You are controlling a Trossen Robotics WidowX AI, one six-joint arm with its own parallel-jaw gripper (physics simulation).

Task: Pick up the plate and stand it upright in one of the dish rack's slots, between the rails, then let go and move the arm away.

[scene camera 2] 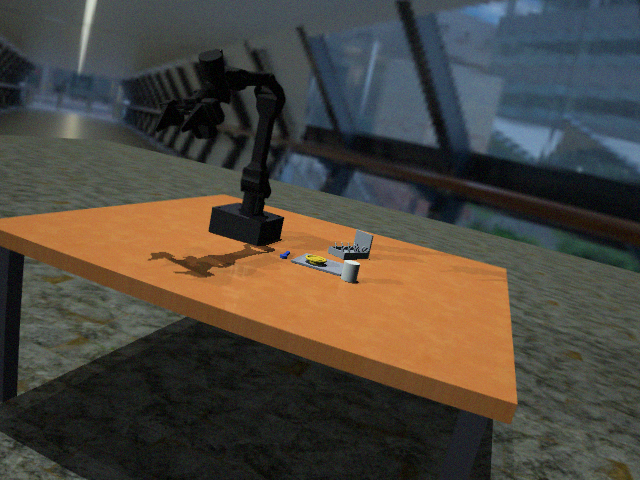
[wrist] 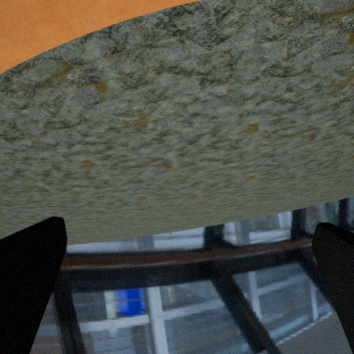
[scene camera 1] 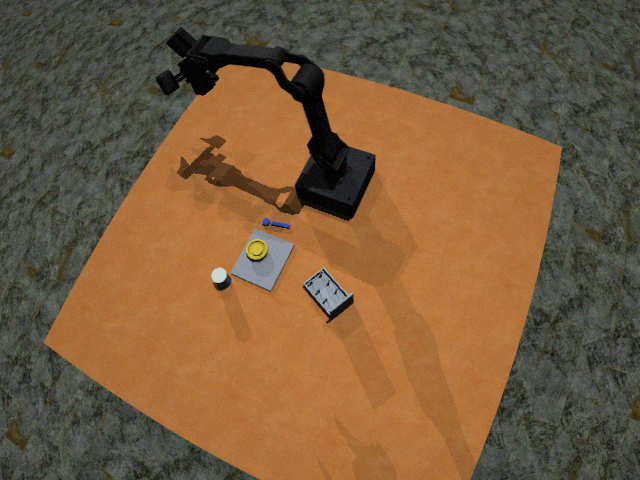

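Note:
A small yellow plate (scene camera 1: 256,249) (scene camera 2: 316,259) lies flat on a grey square board (scene camera 1: 271,273) (scene camera 2: 330,267), towards one side of it. The grey dish rack (scene camera 1: 330,313) (scene camera 2: 363,240) stands apart from the board, with short upright pegs and a taller panel at one end. No plate stands in its slots. My gripper (scene camera 1: 184,84) (scene camera 2: 174,127) (wrist: 194,235) is open and empty, high up near the table's edge, far from the plate and rack. The plate and the rack do not show in the wrist view.
A white cylinder (scene camera 1: 219,275) (scene camera 2: 350,270) stands beside the board. A small blue spoon-like item (scene camera 1: 280,225) (scene camera 2: 284,254) lies between the board and the black arm base (scene camera 1: 336,180) (scene camera 2: 246,223). The wrist view shows the orange table's edge (wrist: 75,25), floor and windows.

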